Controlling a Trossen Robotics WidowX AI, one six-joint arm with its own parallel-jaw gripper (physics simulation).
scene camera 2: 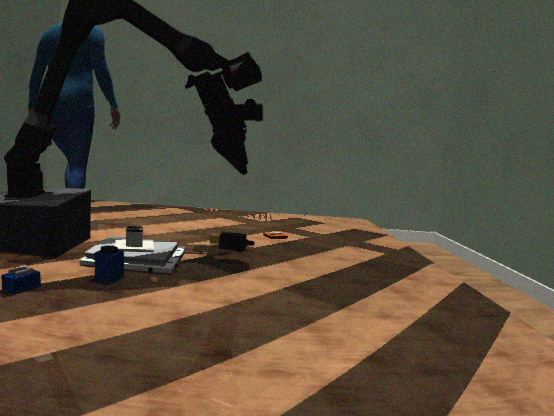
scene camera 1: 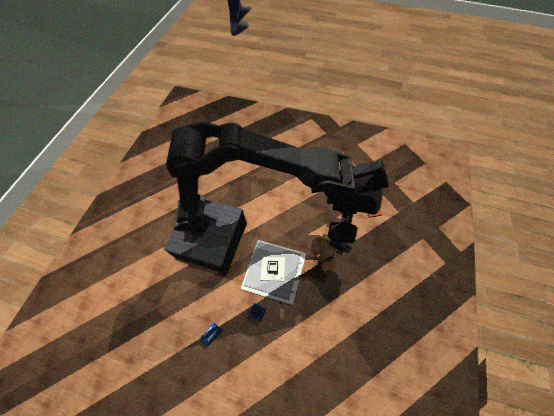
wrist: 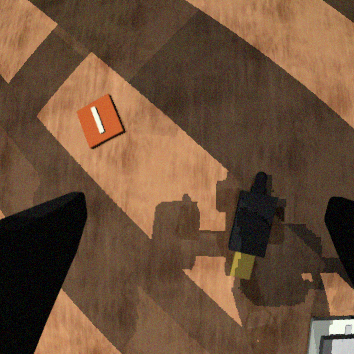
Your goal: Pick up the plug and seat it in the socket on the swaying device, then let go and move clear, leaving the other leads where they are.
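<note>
The plug (scene camera 2: 233, 241) (wrist: 253, 223) has a black body, a short stub at one end and a yellow tip at the other. It lies on the striped surface. In scene camera 1 its yellow tip shows beside the fingers, which partly hide its body. My gripper (scene camera 1: 341, 239) (scene camera 2: 244, 171) (wrist: 209, 207) is open and empty, pointing down, well above the plug. In the wrist view the plug lies between the fingers' lines, nearer the right finger. The socket (scene camera 1: 272, 267) (scene camera 2: 134, 236) is a small upright grey box on the pale, layered device (scene camera 1: 296, 295) (scene camera 2: 168, 266), whose corner shows in the wrist view.
An orange tile with a white bar (scene camera 1: 375, 215) (scene camera 2: 275, 235) (wrist: 101, 121) lies beyond the plug. A blue block with a dark round top (scene camera 1: 257, 312) (scene camera 2: 109, 265) and a blue block with a grey bar (scene camera 1: 210, 334) (scene camera 2: 21, 281) stand near the device. A person (scene camera 2: 75, 95) stands behind the arm.
</note>
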